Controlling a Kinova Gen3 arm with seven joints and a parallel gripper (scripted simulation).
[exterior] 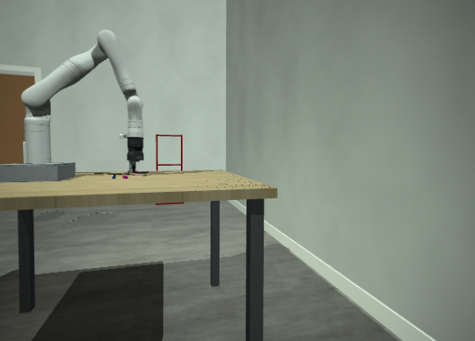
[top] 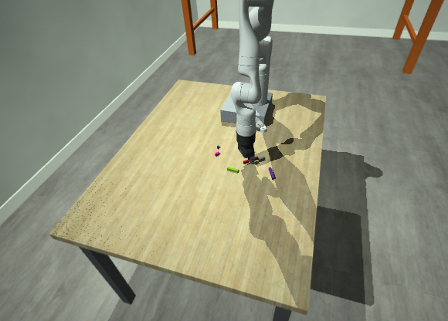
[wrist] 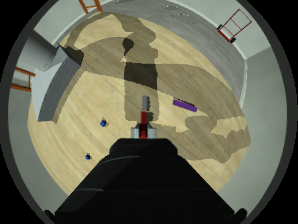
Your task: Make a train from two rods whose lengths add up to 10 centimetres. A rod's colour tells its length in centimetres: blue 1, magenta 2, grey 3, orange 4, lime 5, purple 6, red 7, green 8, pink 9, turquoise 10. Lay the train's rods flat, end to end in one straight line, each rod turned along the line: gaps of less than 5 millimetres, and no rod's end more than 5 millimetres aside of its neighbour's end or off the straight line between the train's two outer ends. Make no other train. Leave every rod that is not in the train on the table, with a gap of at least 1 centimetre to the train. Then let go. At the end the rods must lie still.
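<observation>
Right now my hand is 1 cm above the red rod. Also, from my hand: grey rod (3 cm behind, 4 cm to the left, 3 cm below); purple rod (5 cm ahead, 10 cm to the left, 3 cm below); lime rod (6 cm ahead, 7 cm to the right, 3 cm below).
</observation>
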